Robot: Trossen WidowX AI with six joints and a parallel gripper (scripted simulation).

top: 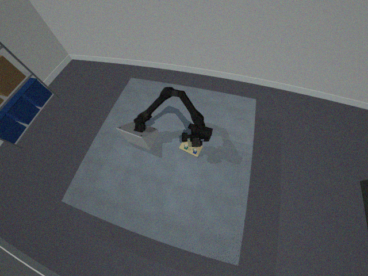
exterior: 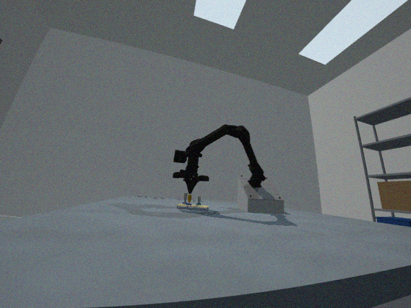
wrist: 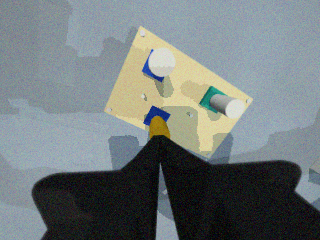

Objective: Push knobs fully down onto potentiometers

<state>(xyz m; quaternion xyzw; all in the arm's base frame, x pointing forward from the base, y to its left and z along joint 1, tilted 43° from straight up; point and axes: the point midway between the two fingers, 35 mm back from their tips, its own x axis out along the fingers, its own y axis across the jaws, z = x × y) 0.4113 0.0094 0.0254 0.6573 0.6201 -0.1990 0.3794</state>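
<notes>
Right now the orange knob is 2 cm below my gripper tip. Also, from my gripper tip: grey knob (6 cm behind, 4 cm to the right, 3 cm below).
</notes>
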